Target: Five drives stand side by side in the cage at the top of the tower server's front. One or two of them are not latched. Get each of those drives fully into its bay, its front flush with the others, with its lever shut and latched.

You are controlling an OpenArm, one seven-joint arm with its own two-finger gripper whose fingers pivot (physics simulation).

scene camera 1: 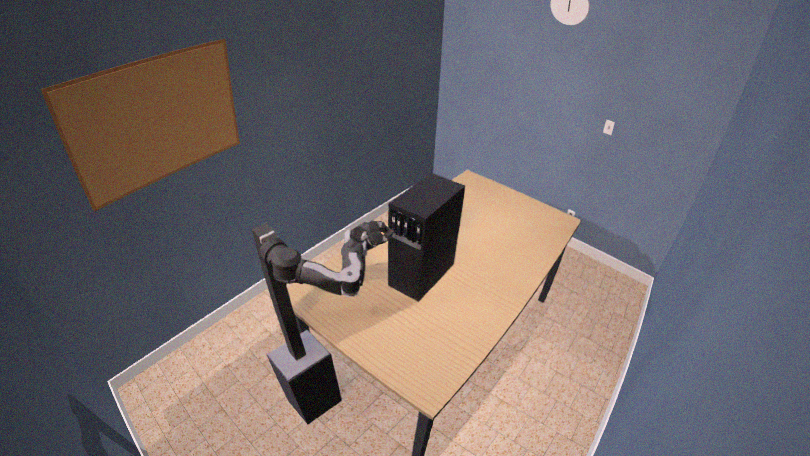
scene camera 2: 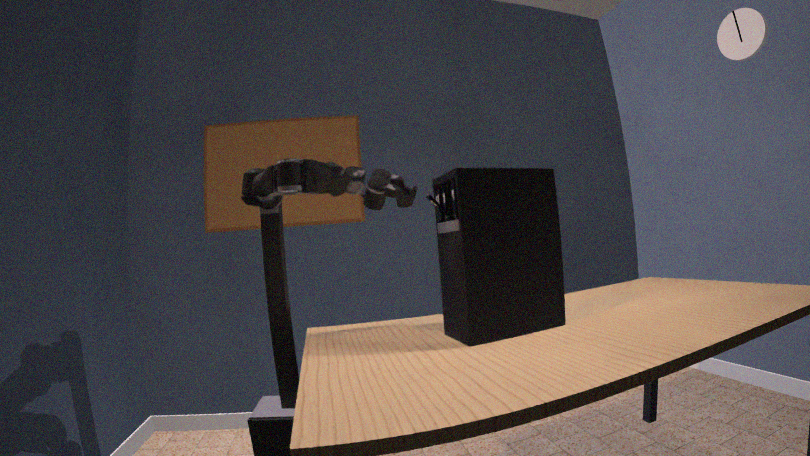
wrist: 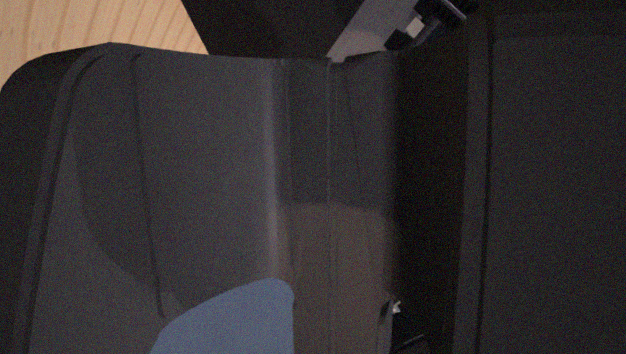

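Note:
The black tower server (scene camera 1: 447,226) (scene camera 2: 510,249) stands on the table, its drive cage at the top of the front. Pale-labelled drives show in scene camera 1, such as the left one (scene camera 1: 393,219) and the right one (scene camera 1: 418,231); the fourth from the left looks dark there. In scene camera 2, a lever (scene camera 2: 432,199) juts out from the front; which drive it belongs to is hard to tell. My gripper (scene camera 1: 389,233) (scene camera 2: 414,192) (wrist: 354,218) is shut and empty, in front of the cage, with a gap to the lever in scene camera 2. Its fingers hide most of the bays in the wrist view.
A grey strip (scene camera 1: 406,240) (scene camera 2: 447,226) (wrist: 360,37) runs under the cage. The wooden table (scene camera 1: 498,271) (scene camera 2: 396,385) extends around the tower. The arm's post (scene camera 1: 283,305) (scene camera 2: 276,294) stands at the table's near end. A cork board (scene camera 1: 147,118) (scene camera 2: 226,169) hangs on the wall.

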